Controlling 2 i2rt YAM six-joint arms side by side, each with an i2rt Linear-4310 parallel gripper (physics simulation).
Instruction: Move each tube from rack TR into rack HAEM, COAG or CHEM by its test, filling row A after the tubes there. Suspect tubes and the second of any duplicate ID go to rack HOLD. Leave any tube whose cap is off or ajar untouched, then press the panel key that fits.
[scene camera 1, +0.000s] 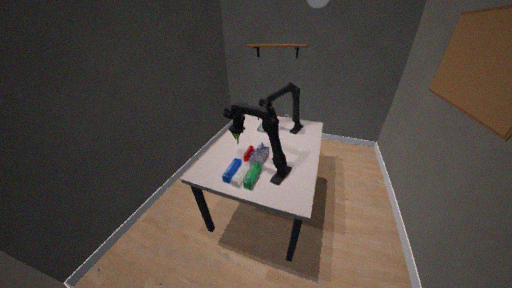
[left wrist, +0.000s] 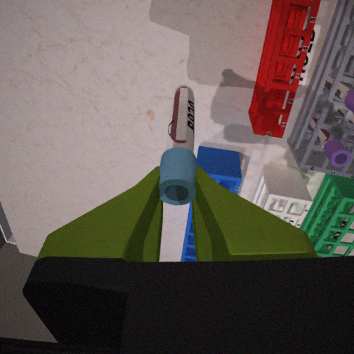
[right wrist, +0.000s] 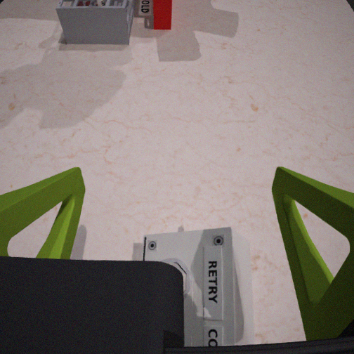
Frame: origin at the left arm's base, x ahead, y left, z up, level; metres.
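Seen in the pictures: left gripper, fingertip midpoint: (scene camera 1: 236, 139); left arm's base, origin of the base link: (scene camera 1: 281, 174); right arm's base, origin of the base link: (scene camera 1: 296, 129).
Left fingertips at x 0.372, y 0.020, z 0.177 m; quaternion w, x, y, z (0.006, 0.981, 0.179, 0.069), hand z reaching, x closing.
Offsets run from my left fingertips to a thing's top centre. Level surfaces: height alone.
My left gripper (left wrist: 177, 176) is shut on a blue-capped tube (left wrist: 178, 172), held above the table; its label reads "P020" or similar. The red rack HOLD (left wrist: 281, 70) (scene camera 1: 248, 153) (right wrist: 162, 15) stands beside the grey rack (left wrist: 320, 85) (scene camera 1: 260, 155) (right wrist: 96, 25), which holds purple-capped tubes, one purple cap (left wrist: 337, 153) at its near end. The blue rack @[dx -0.076, dy +0.156, dz -0.120 m] (left wrist: 219, 162) (scene camera 1: 232, 170), white rack @[dx -0.153, dy +0.150, dz -0.120 m] (left wrist: 284, 190) (scene camera 1: 241, 176) and green rack @[dx -0.228, dy +0.119, dz -0.120 m] (left wrist: 334, 215) (scene camera 1: 252, 176) stand side by side; the left fingers partly hide the blue one. My right gripper (right wrist: 178, 177) is open and empty near the panel (right wrist: 225, 280), whose key reads "RETRY".
Both arms stand at one long edge of the table @[dz -0.178 m] (scene camera 1: 300, 165). A second panel key (right wrist: 212, 338) is cut off and partly reads "CO". The right gripper's dark body hides part of the panel. A wooden shelf (scene camera 1: 277, 45) is on the wall behind.
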